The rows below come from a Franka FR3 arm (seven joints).
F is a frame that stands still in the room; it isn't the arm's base.
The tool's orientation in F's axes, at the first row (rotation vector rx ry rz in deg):
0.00 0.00 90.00
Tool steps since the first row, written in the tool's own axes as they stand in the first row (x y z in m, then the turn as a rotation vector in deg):
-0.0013 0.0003 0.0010 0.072 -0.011 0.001
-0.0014 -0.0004 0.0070 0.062 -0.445 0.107
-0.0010 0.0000 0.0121 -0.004 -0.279 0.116
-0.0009 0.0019 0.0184 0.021 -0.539 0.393
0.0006 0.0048 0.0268 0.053 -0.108 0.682
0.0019 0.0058 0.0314 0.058 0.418 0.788
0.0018 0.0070 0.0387 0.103 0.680 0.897
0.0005 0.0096 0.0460 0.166 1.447 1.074
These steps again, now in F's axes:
-0.0003 -0.0013 0.0010 0.011 0.072 0.001
0.0004 -0.0014 0.0070 0.445 0.062 0.107
0.0000 -0.0010 0.0121 0.279 -0.004 0.116
-0.0019 -0.0009 0.0184 0.539 0.021 0.393
-0.0048 0.0006 0.0268 0.108 0.053 0.682
-0.0058 0.0019 0.0314 -0.418 0.058 0.788
-0.0070 0.0018 0.0387 -0.680 0.103 0.897
-0.0096 0.0005 0.0460 -1.447 0.166 1.074

